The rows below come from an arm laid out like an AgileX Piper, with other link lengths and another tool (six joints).
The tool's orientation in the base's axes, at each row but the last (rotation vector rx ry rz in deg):
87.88 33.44 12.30
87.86 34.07 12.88
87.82 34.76 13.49
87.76 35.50 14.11
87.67 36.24 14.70
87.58 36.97 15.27
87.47 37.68 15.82
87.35 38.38 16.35
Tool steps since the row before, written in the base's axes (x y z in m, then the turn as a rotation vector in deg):
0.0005 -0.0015 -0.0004 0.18 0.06 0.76
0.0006 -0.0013 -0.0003 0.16 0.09 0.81
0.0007 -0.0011 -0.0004 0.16 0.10 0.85
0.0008 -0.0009 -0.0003 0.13 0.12 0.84
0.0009 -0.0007 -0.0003 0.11 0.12 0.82
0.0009 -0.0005 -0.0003 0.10 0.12 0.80
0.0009 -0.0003 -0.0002 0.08 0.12 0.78
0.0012 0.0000 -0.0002 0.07 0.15 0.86
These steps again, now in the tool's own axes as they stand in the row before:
-0.0002 -0.0004 0.0016 0.01 0.78 -0.02
-0.0001 -0.0002 0.0014 0.00 0.83 -0.06
0.0001 -0.0003 0.0013 0.00 0.87 -0.07
0.0003 -0.0002 0.0012 -0.02 0.85 -0.10
0.0004 -0.0001 0.0011 -0.03 0.83 -0.11
0.0005 -0.0001 0.0009 -0.03 0.81 -0.11
0.0006 0.0000 0.0008 -0.04 0.78 -0.12
0.0010 0.0001 0.0007 -0.05 0.86 -0.16

